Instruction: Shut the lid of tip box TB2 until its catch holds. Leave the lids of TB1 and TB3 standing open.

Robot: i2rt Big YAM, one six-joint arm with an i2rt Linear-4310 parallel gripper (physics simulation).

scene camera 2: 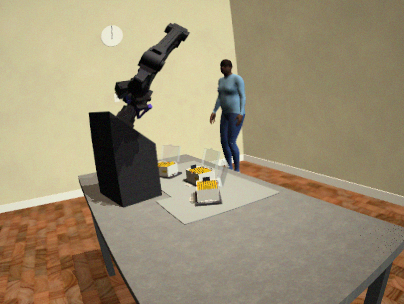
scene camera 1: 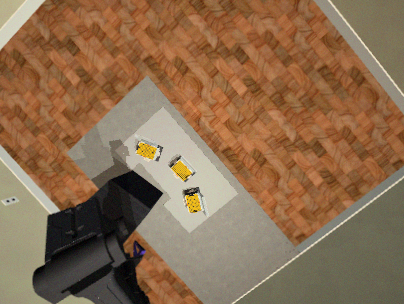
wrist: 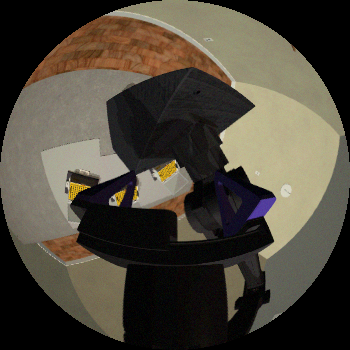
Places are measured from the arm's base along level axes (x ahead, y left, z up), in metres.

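Where they show: gripper, fingertip midpoint: (scene camera 2: 133, 111) (scene camera 1: 124, 241) (wrist: 174, 174); arm's base, link origin: (scene camera 2: 121, 125) (wrist: 187, 132).
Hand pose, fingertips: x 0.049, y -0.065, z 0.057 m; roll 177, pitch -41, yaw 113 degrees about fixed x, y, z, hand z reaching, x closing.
Note:
Each offset is from my fingertips to the top centre of the thing. "*": to the spot under its first point. Level surfaces: height alone.
Three tip boxes with yellow tips stand apart with clear lids raised: a far one @(0.308 m down, 0.175 m ahead, 0.331 m left) (scene camera 1: 147, 151) (scene camera 2: 168, 169) (wrist: 167, 171), a middle one @(0.308 m down, 0.297 m ahead, 0.104 m left) (scene camera 1: 182, 170) (scene camera 2: 199, 173) and a near one (scene camera 1: 193, 202) (scene camera 2: 208, 192) (wrist: 78, 192). In the wrist view a finger partly covers the middle box. The far lid @(* 0.276 m down, 0.235 m ahead, 0.374 m left) (scene camera 2: 171, 152), middle lid @(* 0.277 m down, 0.369 m ahead, 0.122 m left) (scene camera 2: 211, 157) and near lid @(* 0.240 m down, 0.331 m ahead, 0.133 m right) (scene camera 1: 205, 204) stand open. The labels TB1, TB2 and TB3 cannot be read. My gripper (wrist: 174, 174) is open and empty, high up beside the black pedestal, well away from the boxes. One purple finger shows in scene view 1 (scene camera 1: 139, 249).
The black pedestal (scene camera 1: 138, 192) (scene camera 2: 125, 165) (wrist: 140, 120) stands on the grey table @(0.386 m down) (scene camera 1: 225, 250) (scene camera 2: 240, 255) (wrist: 60, 110), beside the pale mat @(0.383 m down) (scene camera 1: 220, 190) (scene camera 2: 240, 196) (wrist: 55, 160) under the boxes. A person (scene camera 2: 230, 100) stands beyond the table.

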